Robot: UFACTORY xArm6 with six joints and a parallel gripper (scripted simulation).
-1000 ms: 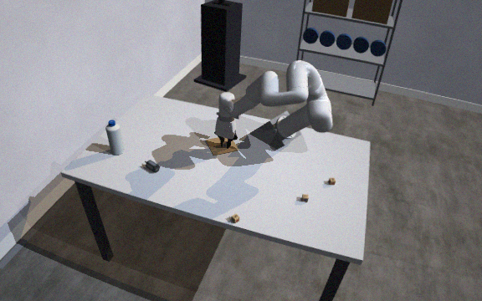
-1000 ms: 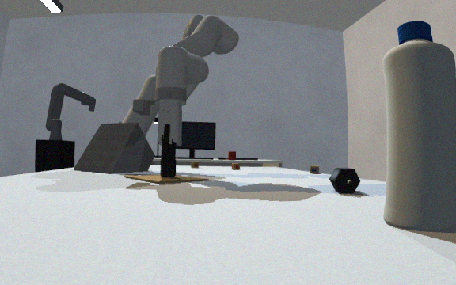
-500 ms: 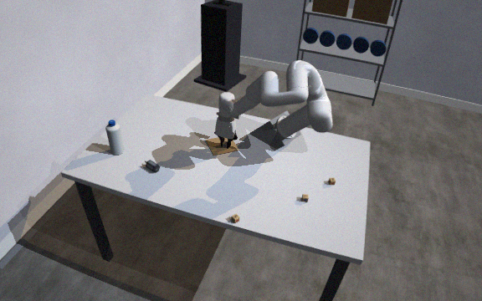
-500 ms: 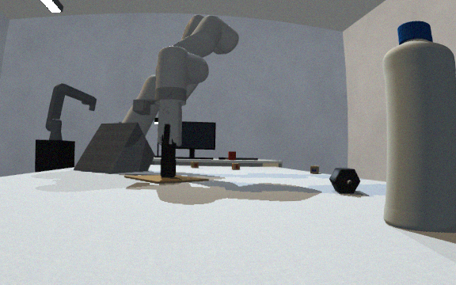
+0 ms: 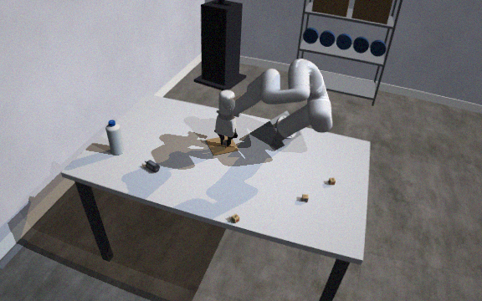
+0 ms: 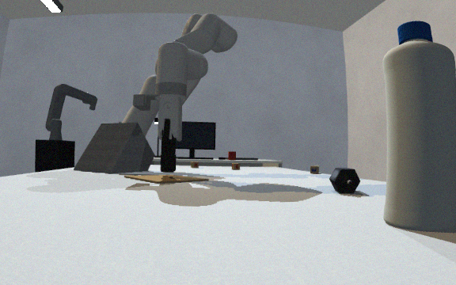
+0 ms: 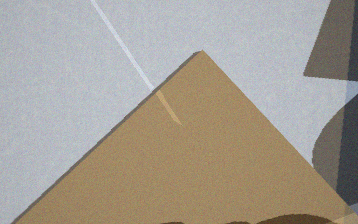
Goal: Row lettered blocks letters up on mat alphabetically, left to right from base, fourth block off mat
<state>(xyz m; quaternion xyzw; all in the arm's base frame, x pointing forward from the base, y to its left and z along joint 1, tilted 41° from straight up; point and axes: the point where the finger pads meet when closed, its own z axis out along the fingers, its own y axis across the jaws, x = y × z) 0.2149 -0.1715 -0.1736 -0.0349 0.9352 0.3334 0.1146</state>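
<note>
The tan mat is 2 cm to the right of my hand and 3 cm below it. From my hand the other things lie so: white bottle (34 cm ahead, 45 cm to the right, 5 cm above); then black hexagonal object (35 cm ahead, 21 cm to the right, 2 cm below).
</note>
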